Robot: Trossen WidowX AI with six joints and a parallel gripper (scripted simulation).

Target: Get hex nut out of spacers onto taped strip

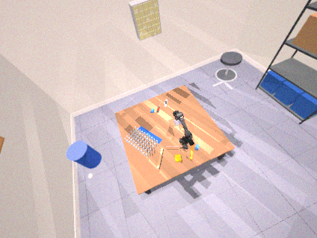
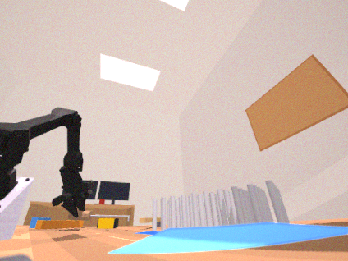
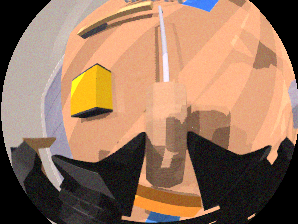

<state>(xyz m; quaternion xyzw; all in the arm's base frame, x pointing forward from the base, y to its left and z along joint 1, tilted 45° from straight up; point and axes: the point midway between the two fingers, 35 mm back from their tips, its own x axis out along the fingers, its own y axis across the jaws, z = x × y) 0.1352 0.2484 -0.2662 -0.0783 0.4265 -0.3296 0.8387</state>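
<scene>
Now: gripper tip 10 cm to the right of the orange bar, 8 cm past it and 3 cm above it. From my gripper tip the other things lie so: blue taped strip: 40 cm to the right, 30 cm ahead, 5 cm below.
</scene>
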